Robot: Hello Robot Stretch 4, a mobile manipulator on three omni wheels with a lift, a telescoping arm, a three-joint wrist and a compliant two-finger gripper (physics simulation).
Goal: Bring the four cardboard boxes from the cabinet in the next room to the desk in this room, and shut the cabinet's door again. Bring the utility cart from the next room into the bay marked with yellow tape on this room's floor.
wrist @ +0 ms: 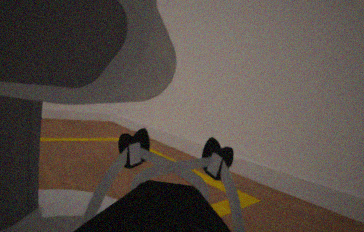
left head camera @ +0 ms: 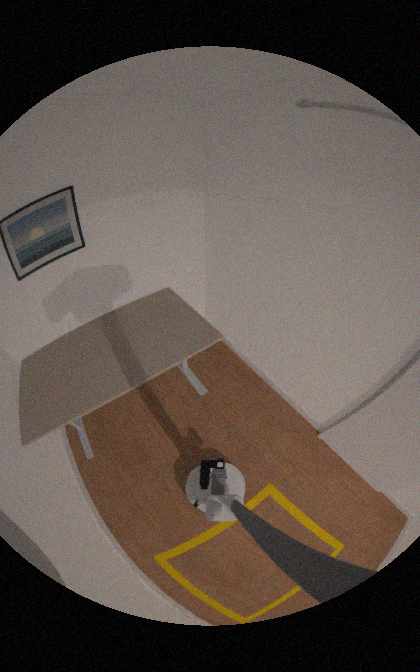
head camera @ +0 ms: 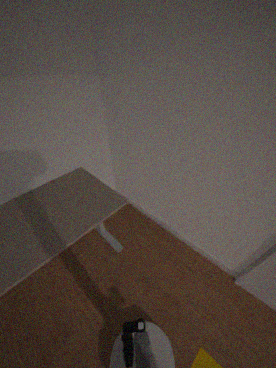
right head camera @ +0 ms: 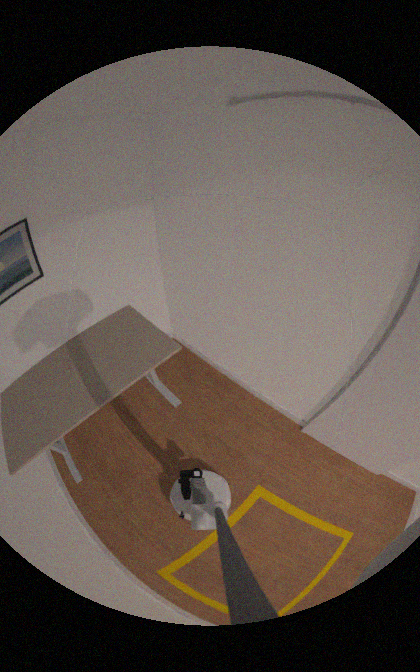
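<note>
The desk (head camera: 92, 195) (left head camera: 170, 320) (right head camera: 127, 335) has a bare grey-beige top crossed by a shadow and stands against the wall at the left. The bay of yellow tape (head camera: 204, 358) (left head camera: 270, 490) (right head camera: 259, 493) (wrist: 245, 201) lies on the wood floor beside and behind the robot's base; no cart stands in the part that shows. My gripper (wrist: 176, 146) is open, its two fingertips well apart with nothing between them, low near the tape and away from the desk. The boxes, the cabinet and the utility cart do not show in these views.
My round white base (head camera: 167, 345) (left head camera: 236, 482) (right head camera: 221, 489) stands between the desk and the bay. A framed picture (left head camera: 42, 234) (right head camera: 14, 260) hangs on the left wall. White walls border the floor. The mast (left head camera: 300, 560) (right head camera: 240, 575) hides part of the bay.
</note>
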